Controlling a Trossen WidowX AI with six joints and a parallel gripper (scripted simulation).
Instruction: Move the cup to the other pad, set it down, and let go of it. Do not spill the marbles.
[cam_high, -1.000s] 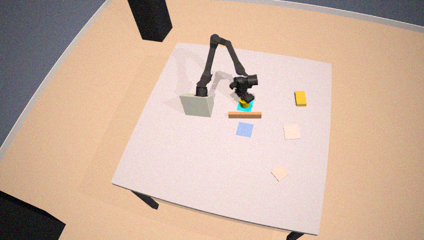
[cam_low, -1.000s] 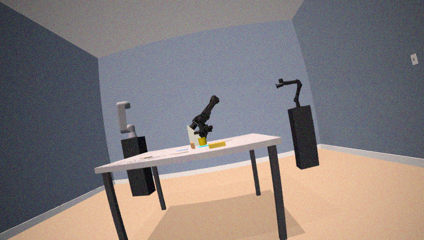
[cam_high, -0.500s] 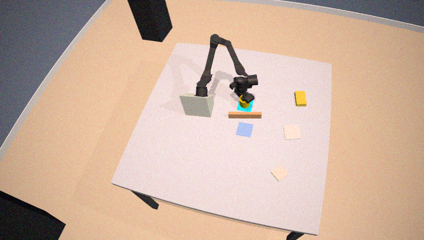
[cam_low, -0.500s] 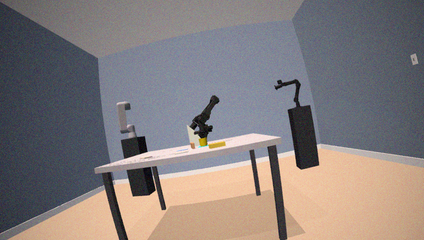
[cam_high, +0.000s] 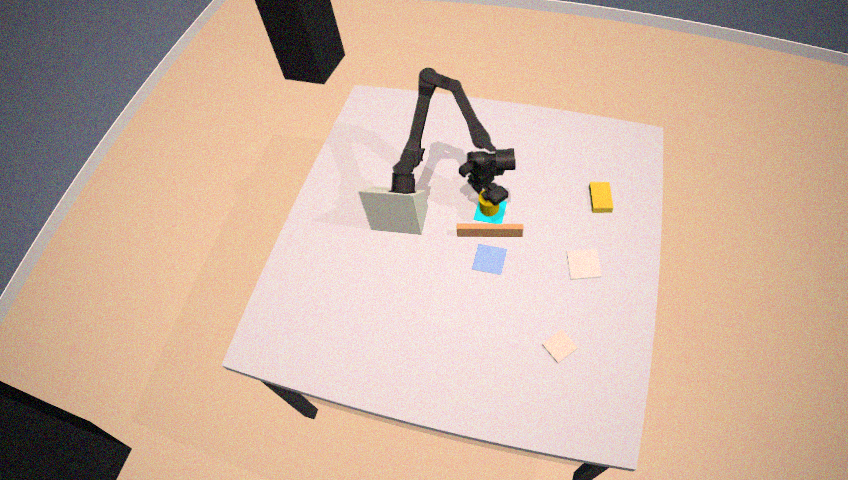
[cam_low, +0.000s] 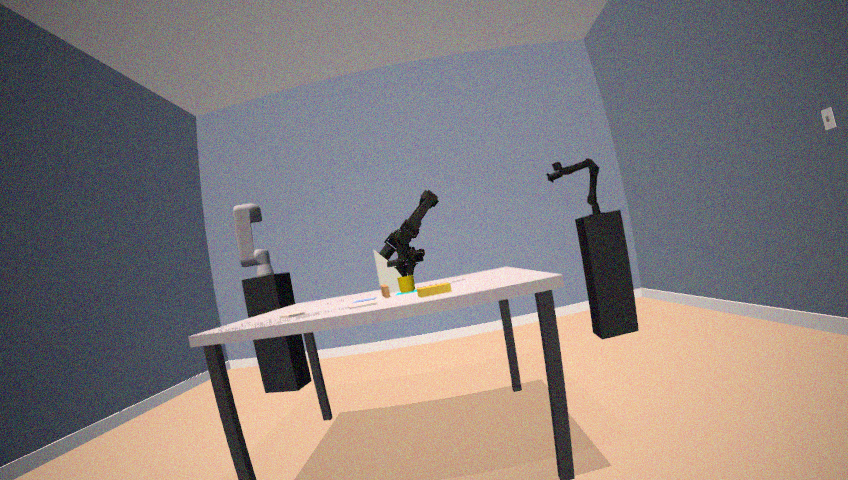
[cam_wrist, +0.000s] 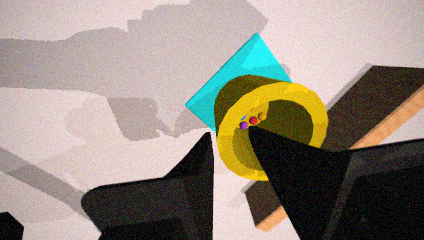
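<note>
My gripper tip is 20 mm short of the yellow cup, 10 mm to the left of it and 20 mm above it. Round my gripper tip: cyan pad: 30 mm ahead, 10 mm to the right, 60 mm below; then low brown bar: 50 mm ahead, 100 mm to the right, 40 mm below.
</note>
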